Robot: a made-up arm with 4 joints.
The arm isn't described. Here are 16 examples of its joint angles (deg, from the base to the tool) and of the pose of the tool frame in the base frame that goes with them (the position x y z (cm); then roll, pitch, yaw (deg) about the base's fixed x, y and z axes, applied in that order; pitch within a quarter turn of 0, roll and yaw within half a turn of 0).
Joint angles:
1: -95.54 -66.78 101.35 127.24
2: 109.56 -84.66 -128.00 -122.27
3: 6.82 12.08 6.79 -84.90
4: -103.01 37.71 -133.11 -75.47
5: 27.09 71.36 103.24 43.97
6: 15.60 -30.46 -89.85 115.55
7: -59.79 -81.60 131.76 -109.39
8: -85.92 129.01 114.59 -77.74
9: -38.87 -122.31 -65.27 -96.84
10: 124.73 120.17 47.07 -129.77
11: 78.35 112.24 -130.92 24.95
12: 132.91 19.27 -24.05 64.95
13: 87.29 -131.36 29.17 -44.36
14: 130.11 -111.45 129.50 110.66
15: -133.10 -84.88 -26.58 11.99
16: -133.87 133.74 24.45 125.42
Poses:
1: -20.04 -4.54 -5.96 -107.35 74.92 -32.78
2: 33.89 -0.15 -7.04 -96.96 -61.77 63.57
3: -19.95 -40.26 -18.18 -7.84 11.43 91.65
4: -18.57 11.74 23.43 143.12 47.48 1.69
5: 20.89 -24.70 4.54 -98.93 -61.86 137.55
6: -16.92 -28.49 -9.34 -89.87 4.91 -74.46
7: -1.07 -16.97 -8.08 -102.71 -63.76 0.20
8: -31.36 -15.59 29.65 56.41 61.75 173.32
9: -30.86 9.31 -0.87 -110.99 -51.38 -133.45
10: 37.05 17.82 39.89 112.27 25.41 5.89
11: 15.37 -19.68 6.00 -70.97 -40.52 -63.03
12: 33.11 10.78 -15.59 -29.53 -7.82 65.88
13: -7.31 -15.24 28.19 127.14 -17.13 38.08
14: 12.04 12.69 -0.54 -68.56 50.47 -160.54
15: 16.47 15.99 8.18 85.28 14.24 -107.59
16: -22.05 21.48 34.92 163.58 -48.99 9.65
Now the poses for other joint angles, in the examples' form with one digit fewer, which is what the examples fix.
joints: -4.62 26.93 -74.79 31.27
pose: -26.7 -22.9 -2.1 -74.3 30.0 -79.6
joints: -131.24 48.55 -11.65 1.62
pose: -15.0 42.0 -9.2 -49.3 6.5 -141.1
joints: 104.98 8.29 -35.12 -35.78
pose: 32.5 -22.8 -6.5 14.9 33.1 142.6
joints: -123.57 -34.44 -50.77 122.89
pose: -4.1 25.7 -17.6 -58.3 7.4 126.2
